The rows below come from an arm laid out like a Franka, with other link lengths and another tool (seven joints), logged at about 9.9 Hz.
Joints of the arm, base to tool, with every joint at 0 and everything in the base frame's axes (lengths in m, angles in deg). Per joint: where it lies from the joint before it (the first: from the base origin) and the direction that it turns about. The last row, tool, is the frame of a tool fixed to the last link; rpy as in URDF.
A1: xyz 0.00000 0.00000 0.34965 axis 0 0 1
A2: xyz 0.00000 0.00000 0.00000 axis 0 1 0
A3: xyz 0.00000 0.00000 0.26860 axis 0 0 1
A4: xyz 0.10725 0.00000 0.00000 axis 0 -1 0
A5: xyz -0.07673 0.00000 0.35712 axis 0 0 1
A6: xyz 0.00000 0.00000 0.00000 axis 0 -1 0
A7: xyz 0.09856 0.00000 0.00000 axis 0 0 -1
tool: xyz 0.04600 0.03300 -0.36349 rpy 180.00 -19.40 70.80
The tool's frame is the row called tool.
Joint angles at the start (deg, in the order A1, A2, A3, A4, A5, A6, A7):
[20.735, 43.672, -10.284, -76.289, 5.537, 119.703, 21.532]
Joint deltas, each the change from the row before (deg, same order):
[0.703, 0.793, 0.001, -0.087, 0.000, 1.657, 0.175]
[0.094, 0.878, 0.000, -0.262, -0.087, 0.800, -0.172]
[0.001, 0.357, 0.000, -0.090, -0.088, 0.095, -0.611]
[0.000, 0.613, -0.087, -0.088, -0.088, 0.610, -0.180]
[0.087, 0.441, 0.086, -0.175, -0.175, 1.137, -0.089]
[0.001, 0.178, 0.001, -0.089, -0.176, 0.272, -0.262]
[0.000, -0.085, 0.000, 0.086, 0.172, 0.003, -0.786]
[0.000, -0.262, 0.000, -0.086, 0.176, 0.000, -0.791]
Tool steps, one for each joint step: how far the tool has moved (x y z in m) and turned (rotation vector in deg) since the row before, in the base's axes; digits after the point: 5 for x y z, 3 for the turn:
[0.00292, 0.00919, -0.00671, 0.012, -0.808, 0.585]
[-0.00260, -0.00072, -0.01176, -0.306, 0.279, 0.312]
[-0.00248, -0.00079, -0.00529, -0.221, 0.340, 0.650]
[-0.00037, -0.00226, -0.00710, -0.261, 0.031, 0.186]
[0.00232, 0.00167, -0.00435, -0.066, -0.531, 0.369]
[-0.00017, -0.00073, -0.00239, -0.184, -0.026, 0.363]
[0.00078, 0.00182, 0.00183, 0.172, -0.099, 0.702]
[0.00047, 0.00171, 0.00270, 0.195, -0.098, 0.683]

